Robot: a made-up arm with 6 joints. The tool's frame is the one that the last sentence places. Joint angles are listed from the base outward.
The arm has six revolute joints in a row. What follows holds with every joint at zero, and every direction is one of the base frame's. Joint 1 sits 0.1 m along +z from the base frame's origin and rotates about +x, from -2.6 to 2.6 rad. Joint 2 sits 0.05 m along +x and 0.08 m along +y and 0.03 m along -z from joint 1 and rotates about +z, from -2.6 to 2.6 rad. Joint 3 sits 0.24 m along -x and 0.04 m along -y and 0.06 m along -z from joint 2 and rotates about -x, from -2.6 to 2.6 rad. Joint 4 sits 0.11 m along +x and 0.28 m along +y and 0.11 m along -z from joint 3 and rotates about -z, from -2.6 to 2.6 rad. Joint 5 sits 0.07 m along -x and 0.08 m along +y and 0.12 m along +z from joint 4 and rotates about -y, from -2.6 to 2.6 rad. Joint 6 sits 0.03 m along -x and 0.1 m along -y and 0.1 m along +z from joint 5 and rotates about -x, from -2.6 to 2.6 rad. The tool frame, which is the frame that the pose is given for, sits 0.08 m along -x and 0.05 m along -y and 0.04 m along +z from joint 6; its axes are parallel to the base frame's.
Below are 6 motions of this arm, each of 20 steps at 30 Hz.
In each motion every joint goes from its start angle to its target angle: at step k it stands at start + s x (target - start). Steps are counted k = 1, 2, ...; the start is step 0. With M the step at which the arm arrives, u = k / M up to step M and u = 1 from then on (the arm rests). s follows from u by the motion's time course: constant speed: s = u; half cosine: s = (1 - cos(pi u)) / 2; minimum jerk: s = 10 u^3 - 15 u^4 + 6 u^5.
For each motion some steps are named. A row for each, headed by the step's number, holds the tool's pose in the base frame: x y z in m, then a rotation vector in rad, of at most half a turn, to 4 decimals.
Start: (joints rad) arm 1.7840 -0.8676 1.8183 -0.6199 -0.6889 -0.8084
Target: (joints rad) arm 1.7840 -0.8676 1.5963 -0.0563 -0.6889 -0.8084
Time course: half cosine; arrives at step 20
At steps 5, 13, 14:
5: -0.0044 0.2165 0.4102 0.5862 1.7095 0.1309
13: -0.0118 0.2108 0.4518 0.7219 1.6064 -0.2336
14: -0.0123 0.2108 0.4565 0.7361 1.5947 -0.2762

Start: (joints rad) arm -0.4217 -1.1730 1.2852 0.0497 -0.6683 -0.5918
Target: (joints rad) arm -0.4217 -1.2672 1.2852 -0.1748 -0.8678 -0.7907
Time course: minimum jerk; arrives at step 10
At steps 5, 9, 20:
5: 0.1346 0.2066 -0.2437 -0.5110 0.4458 -1.9314
9: 0.1470 0.1860 -0.2296 -0.3580 0.5057 -2.0245
20: 0.1472 0.1856 -0.2294 -0.3554 0.5067 -2.0261

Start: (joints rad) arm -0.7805 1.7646 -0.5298 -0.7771 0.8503 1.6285
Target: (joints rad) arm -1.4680 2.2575 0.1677 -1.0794 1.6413 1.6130
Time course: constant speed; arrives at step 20
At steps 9, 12, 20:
9: 0.1120 -0.1974 0.2446 0.0197 -0.5037 1.6535
12: 0.1297 -0.2043 0.2364 0.0938 -0.3958 1.6714
20: 0.1726 -0.2295 0.2180 0.2717 -0.0302 1.6378

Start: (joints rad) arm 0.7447 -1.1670 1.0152 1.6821 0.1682 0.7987
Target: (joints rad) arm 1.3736 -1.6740 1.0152 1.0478 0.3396 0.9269
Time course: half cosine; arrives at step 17
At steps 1, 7, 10, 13, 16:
1: 0.3175 0.5366 0.0208 -1.6076 1.4176 -2.0038
7: 0.3442 0.5407 0.1295 -1.6130 1.7115 -1.4803
10: 0.3645 0.5235 0.2140 -1.5558 1.8555 -1.0667
13: 0.3816 0.4944 0.2821 -1.4709 1.9261 -0.7230
16: 0.3905 0.4741 0.3151 -1.4147 1.9461 -0.5486

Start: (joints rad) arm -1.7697 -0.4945 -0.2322 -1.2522 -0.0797 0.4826
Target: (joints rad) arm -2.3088 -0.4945 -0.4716 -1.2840 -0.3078 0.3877
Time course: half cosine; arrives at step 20
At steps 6, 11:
6: -0.0589 0.0608 -0.0884 -2.0692 0.5165 0.7927
11: -0.0556 0.0405 -0.0942 -2.1924 0.6458 0.7536

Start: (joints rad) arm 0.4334 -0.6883 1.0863 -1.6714 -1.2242 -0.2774
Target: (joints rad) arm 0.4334 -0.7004 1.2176 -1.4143 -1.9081 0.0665
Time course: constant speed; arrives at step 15
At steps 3, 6, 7, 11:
3: 0.1543 0.3951 -0.0590 -0.7442 2.0995 0.6487
6: 0.1467 0.3986 -0.0893 -0.8626 2.2240 0.6063
7: 0.1438 0.3986 -0.0997 -0.8991 2.2675 0.5925
11: 0.1292 0.3931 -0.1413 -1.0281 2.4515 0.5381

